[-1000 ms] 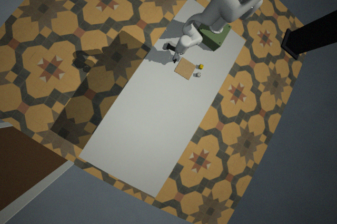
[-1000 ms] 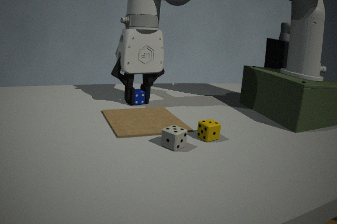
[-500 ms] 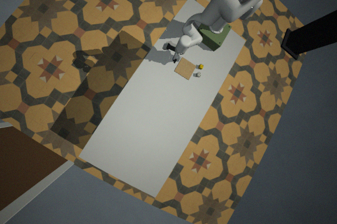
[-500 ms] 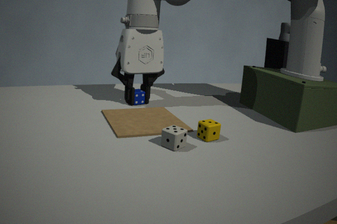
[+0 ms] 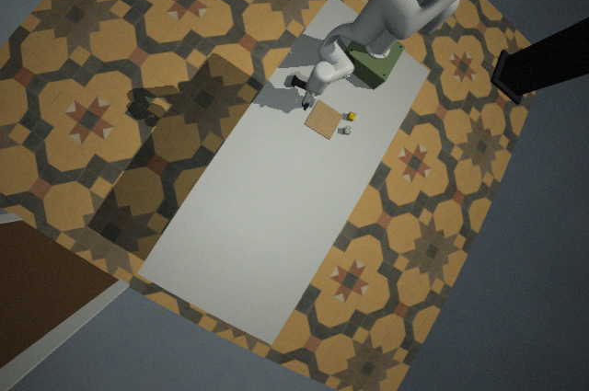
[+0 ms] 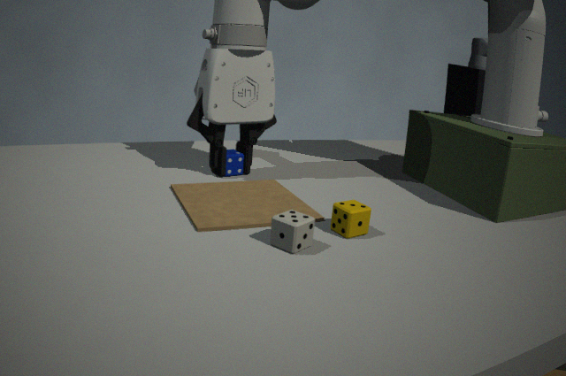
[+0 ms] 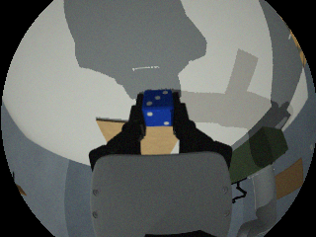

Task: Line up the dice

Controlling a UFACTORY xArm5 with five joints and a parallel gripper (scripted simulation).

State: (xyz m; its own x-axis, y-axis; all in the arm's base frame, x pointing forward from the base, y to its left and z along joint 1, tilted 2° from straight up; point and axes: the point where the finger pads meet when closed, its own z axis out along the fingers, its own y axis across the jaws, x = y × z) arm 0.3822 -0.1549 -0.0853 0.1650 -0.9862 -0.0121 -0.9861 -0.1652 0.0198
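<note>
Right now my hand is 2 cm short of the tan mat, 12 cm to the right of it and 2 cm above it. The rest, counted from my hand: white die 2 cm ahead, 23 cm to the left, 1 cm below; blue die 1 cm below; yellow die 6 cm behind, 22 cm to the left, 1 cm below.
</note>
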